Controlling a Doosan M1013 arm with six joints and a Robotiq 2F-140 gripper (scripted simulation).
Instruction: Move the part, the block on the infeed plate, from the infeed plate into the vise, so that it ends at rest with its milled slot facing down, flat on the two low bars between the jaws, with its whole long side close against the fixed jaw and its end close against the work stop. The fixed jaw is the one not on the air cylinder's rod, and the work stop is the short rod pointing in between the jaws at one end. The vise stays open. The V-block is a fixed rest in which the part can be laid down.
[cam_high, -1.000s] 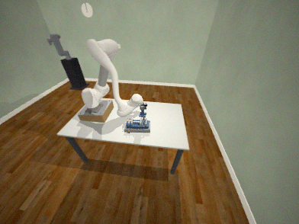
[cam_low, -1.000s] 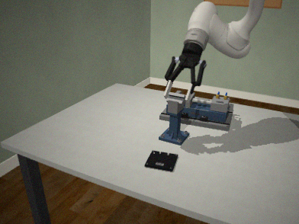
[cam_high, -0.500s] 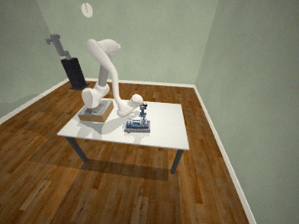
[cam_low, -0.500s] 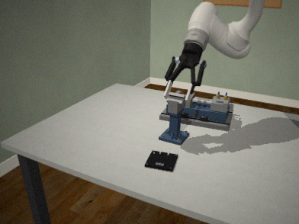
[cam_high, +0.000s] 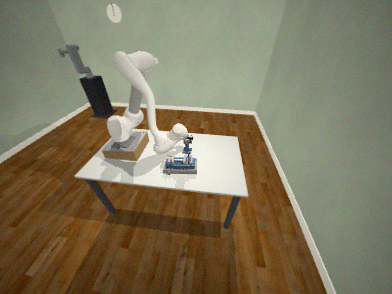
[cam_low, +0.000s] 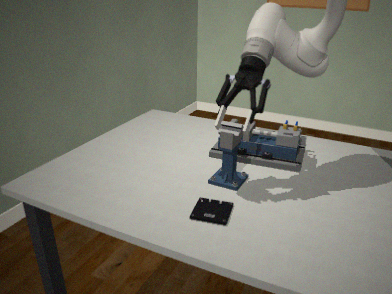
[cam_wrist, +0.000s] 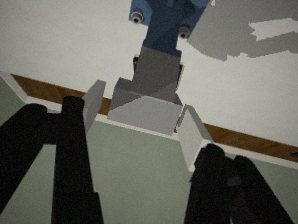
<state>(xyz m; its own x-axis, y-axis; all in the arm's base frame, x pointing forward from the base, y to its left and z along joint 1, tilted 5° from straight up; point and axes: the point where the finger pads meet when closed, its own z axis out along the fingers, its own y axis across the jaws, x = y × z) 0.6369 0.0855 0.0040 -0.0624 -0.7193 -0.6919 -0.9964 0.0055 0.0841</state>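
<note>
The part is 2 cm to the left of my hand and 2 cm below it. From my hand the other things lie so: work stop (15 cm to the right, 9 cm below, 4 cm ahead); then blue foot (17 cm below, 2 cm to the left); then blue v-block stand (12 cm below, 2 cm to the left).
</note>
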